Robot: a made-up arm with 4 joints.
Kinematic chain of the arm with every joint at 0, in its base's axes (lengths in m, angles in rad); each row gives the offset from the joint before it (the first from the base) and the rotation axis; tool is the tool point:
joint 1: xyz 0 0 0.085 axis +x
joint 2: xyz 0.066 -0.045 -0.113 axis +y
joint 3: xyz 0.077 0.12 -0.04 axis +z
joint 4: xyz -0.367 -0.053 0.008 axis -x
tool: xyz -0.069 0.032 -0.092
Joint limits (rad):
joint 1: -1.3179..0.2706
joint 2: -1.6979..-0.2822
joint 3: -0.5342..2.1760
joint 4: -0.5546..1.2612
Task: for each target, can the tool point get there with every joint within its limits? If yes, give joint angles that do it. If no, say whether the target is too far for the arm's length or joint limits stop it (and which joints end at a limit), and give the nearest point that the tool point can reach.
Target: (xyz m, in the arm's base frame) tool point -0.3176 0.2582 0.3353
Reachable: no: joint limits stop it (at a limit: joint 1, joint 2, joint 3, joint 4) | nearest point 0.1009 0.2649 0.3694 | short by 0.420 m
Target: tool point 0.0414 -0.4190 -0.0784
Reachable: yes | joints -0.6465 -1.0203 0.5580 0.7741
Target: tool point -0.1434 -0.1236 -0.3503
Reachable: yes | joints -0.7528 -0.6198 -0.3088 -0.2396
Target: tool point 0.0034 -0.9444 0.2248
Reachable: no: too far | nearest point 0.0387 -0.4686 0.1122 | short by 0.490 m
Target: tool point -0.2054 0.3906 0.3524
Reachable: no: joint limits stop it (at a limit: joint 1, joint 2, joint 3, joint 4) | nearest point 0.1009 0.2649 0.3694 | short by 0.332 m
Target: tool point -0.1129 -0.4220 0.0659
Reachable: yes | joints -1.1903 -0.6783 0.2469 0.9697
